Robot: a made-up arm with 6 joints.
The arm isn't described. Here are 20 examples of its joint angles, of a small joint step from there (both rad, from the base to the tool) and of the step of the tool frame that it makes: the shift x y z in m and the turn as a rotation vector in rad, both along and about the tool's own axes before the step.
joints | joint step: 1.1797 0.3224 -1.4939 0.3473 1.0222 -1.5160 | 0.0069 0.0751 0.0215 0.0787 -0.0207 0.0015
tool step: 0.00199 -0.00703 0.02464 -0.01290 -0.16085 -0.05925
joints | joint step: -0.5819 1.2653 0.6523 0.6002 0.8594 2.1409 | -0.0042 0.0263 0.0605 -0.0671 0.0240 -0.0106
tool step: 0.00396 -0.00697 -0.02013 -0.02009 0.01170 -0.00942
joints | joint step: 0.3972 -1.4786 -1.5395 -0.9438 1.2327 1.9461 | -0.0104 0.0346 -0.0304 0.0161 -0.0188 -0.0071
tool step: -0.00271 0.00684 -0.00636 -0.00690 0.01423 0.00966
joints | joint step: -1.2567 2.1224 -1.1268 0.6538 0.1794 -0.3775 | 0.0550 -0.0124 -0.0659 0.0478 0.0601 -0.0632
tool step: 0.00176 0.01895 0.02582 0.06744 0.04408 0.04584
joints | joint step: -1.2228 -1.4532 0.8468 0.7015 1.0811 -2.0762 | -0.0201 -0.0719 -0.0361 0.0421 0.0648 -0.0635
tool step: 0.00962 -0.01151 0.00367 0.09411 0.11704 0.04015
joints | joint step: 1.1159 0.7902 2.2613 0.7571 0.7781 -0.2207 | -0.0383 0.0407 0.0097 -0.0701 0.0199 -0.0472
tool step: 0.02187 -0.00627 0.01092 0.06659 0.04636 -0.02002
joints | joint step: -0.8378 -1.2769 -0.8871 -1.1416 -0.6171 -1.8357 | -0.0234 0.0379 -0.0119 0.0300 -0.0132 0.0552
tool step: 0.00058 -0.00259 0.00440 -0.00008 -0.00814 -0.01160
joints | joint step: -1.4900 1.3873 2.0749 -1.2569 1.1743 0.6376 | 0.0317 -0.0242 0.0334 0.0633 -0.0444 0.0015
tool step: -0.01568 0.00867 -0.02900 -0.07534 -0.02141 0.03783
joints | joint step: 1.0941 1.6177 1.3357 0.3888 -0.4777 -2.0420 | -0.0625 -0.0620 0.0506 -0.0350 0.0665 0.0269
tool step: 0.01632 0.00310 -0.01125 0.01429 0.07598 0.03932
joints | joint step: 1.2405 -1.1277 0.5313 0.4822 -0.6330 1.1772 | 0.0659 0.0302 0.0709 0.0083 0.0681 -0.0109
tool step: -0.02396 0.00629 -0.01967 0.02269 0.16107 -0.03979
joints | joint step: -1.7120 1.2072 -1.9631 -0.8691 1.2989 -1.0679 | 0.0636 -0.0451 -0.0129 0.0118 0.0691 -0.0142
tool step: -0.03931 0.01734 0.03973 0.10560 0.03852 0.07053
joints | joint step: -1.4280 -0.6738 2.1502 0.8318 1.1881 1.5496 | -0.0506 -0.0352 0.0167 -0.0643 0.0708 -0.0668
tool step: 0.03992 -0.01469 0.02567 0.10693 0.14895 -0.07548
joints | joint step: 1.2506 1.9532 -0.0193 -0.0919 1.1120 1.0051 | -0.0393 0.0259 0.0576 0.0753 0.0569 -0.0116
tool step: 0.04390 -0.05264 -0.03859 -0.14201 -0.04493 -0.10177
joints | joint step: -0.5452 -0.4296 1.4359 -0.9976 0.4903 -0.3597 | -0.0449 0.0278 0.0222 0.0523 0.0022 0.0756
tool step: 0.01354 -0.00477 0.00032 -0.11363 -0.11643 -0.03937
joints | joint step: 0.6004 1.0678 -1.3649 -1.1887 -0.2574 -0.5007 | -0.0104 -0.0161 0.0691 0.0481 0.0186 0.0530
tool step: 0.02922 -0.02779 -0.01017 -0.03042 -0.02476 -0.10261
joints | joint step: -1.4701 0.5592 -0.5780 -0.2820 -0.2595 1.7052 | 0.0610 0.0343 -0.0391 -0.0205 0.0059 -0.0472
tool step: 0.02144 0.00045 0.03650 0.10165 0.04325 -0.05172
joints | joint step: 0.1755 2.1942 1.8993 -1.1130 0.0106 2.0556 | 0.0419 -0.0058 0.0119 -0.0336 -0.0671 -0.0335
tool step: 0.01111 -0.00246 0.01911 0.04375 -0.06532 0.00400
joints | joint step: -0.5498 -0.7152 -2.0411 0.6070 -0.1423 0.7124 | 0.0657 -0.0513 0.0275 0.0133 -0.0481 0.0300
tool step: -0.00946 -0.00130 -0.02866 -0.08082 -0.04221 -0.02010
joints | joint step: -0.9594 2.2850 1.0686 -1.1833 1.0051 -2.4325 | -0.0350 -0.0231 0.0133 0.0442 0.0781 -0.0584
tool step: -0.05987 0.01123 0.01093 0.02870 0.05058 0.12375
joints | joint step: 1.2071 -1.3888 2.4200 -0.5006 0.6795 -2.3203 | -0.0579 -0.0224 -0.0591 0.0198 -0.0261 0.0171
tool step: 0.03128 -0.00025 -0.05228 -0.05510 0.06407 -0.04046
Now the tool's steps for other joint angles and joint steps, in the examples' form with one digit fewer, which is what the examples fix.
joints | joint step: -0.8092 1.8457 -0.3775 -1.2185 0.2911 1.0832 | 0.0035 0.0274 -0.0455 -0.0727 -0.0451 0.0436
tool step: -0.0140 0.0183 0.0392 0.0599 -0.0664 0.0494
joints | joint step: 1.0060 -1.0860 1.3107 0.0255 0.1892 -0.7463 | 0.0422 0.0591 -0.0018 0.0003 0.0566 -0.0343
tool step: 0.0147 -0.0372 0.0331 0.0596 -0.0192 -0.0577
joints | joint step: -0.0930 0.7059 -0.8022 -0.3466 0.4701 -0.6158 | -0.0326 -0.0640 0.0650 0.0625 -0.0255 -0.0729
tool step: 0.0172 -0.0211 0.0079 -0.0183 -0.0159 -0.0485
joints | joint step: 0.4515 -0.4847 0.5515 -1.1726 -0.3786 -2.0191 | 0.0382 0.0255 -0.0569 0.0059 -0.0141 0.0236
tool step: 0.0051 -0.0049 -0.0184 -0.0220 0.0129 0.0067
